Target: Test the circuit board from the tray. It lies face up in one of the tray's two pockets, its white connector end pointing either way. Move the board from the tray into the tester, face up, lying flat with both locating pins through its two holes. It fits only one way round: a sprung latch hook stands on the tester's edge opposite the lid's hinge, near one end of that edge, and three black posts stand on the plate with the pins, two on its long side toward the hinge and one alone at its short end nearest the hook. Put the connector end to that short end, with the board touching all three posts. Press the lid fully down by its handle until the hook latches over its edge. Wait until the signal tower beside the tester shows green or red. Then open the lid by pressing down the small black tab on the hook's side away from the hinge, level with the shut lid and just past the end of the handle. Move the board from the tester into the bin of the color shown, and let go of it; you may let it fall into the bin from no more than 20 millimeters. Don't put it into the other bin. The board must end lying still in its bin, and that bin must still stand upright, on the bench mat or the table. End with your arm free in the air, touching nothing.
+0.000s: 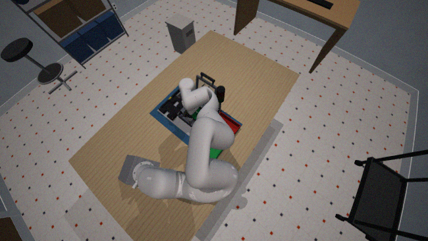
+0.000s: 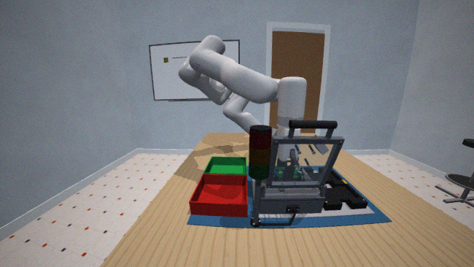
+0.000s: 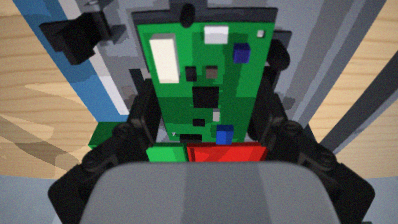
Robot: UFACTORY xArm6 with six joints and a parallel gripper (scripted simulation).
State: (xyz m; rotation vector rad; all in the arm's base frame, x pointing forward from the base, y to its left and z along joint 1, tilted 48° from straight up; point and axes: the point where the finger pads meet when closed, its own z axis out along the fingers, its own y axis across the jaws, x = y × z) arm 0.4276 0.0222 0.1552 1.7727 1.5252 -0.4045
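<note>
My hand is 10 mm short of the plate and 10 mm above it. The rest, counted from my hand: clear lid 120 mm ahead, 100 mm above, 30 mm to the right; then green circuit board right at my hand; then black latch hook 70 mm to the left, 50 mm behind, 10 mm above.
</note>
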